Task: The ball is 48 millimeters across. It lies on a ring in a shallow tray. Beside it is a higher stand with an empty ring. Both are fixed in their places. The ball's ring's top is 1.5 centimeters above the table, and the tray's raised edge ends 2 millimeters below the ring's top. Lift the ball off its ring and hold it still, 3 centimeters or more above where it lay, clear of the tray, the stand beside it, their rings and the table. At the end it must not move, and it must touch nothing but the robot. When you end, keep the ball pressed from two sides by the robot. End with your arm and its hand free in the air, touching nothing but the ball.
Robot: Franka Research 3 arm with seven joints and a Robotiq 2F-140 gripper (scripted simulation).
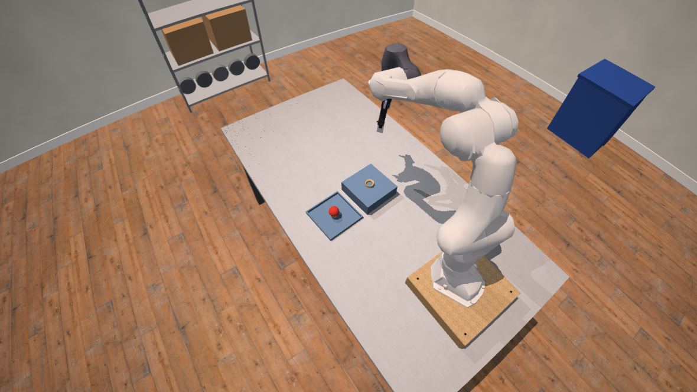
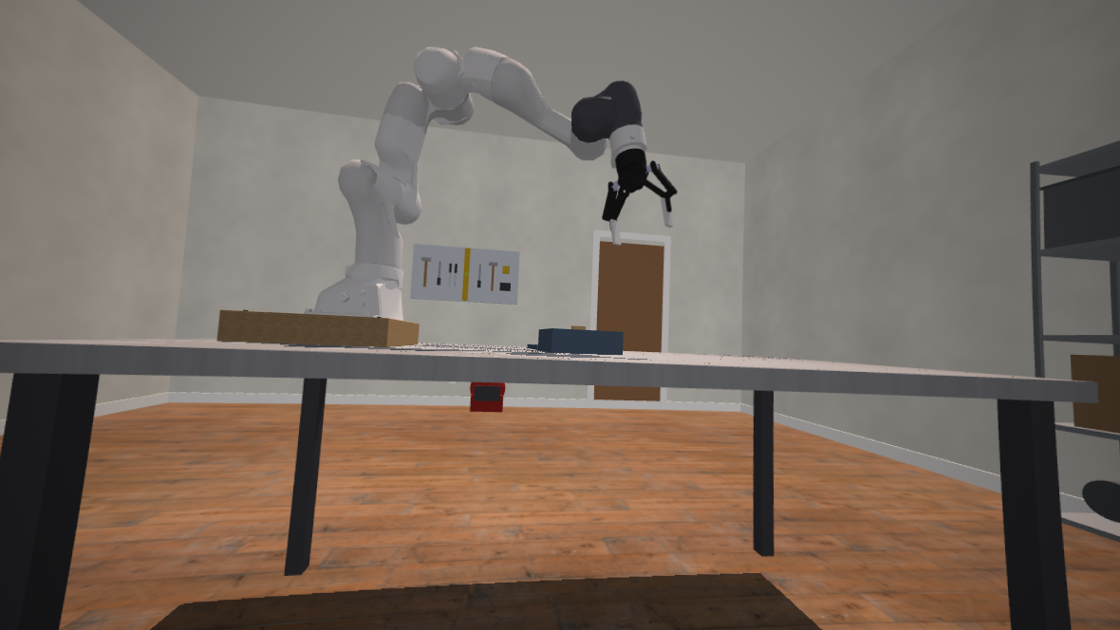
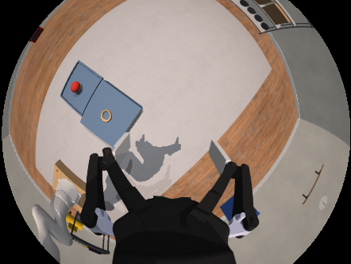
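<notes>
Right now my hand is 6 cm past the red ball, 39 cm to the right of it and 27 cm above it. The rest, counted from my hand: blue stand: 9 cm behind, 17 cm to the left, 26 cm below.
</notes>
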